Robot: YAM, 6 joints.
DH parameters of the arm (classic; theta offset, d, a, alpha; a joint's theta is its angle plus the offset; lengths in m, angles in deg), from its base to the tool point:
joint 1: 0 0.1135 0.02 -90
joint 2: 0 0 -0.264 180
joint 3: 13.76 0 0.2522 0
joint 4: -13.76 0 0.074 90
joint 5: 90 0 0 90
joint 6: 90 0.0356 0 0
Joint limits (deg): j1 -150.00..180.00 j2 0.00..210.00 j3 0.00..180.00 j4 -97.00..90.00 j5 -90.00..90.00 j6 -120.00..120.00
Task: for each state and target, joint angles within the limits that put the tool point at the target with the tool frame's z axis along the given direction. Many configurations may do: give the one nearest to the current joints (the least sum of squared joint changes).
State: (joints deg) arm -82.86 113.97 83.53 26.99 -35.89 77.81
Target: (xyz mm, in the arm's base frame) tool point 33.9 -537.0 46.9 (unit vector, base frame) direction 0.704 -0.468 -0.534
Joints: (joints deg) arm -89.03 150.67 108.01 -5.40 -44.11 77.81
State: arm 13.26 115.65 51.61 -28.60 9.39 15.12
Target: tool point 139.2 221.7 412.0 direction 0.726 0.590 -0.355
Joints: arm 60.54 69.41 77.03 -29.80 19.98 15.12
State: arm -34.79 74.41 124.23 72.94 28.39 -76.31
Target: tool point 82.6 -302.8 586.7 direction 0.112 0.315 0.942
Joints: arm -75.95 113.91 130.47 89.90 -10.67 -76.31
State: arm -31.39 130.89 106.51 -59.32 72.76 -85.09
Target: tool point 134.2 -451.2 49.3 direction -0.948 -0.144 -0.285
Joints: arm -69.37 164.79 136.64 -96.81 69.66 -85.09
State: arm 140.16 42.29 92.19 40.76 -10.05 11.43
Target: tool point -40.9 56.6 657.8 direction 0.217 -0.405 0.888
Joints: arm 124.40 75.79 111.24 81.77 -2.85 11.43
